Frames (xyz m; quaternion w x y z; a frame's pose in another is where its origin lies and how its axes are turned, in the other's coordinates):
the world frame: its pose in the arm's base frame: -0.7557 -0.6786 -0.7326 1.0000 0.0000 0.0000 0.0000
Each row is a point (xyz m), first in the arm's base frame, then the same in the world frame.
Working: the arm's base frame: its pose in the world frame: 0.7557 0.6786 0.7326 1.0000 0.0000 0.0000 0.0000

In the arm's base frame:
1: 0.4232 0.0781 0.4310
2: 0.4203 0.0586 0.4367
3: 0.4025 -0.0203 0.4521
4: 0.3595 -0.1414 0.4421
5: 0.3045 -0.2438 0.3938
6: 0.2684 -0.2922 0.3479
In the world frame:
1: 1.1789 0.7567 1.1636
2: 1.1760 0.7372 1.1693
3: 1.1582 0.6583 1.1847
4: 1.1152 0.5372 1.1747
5: 1.0602 0.4348 1.1264
6: 1.0241 0.3864 1.0805

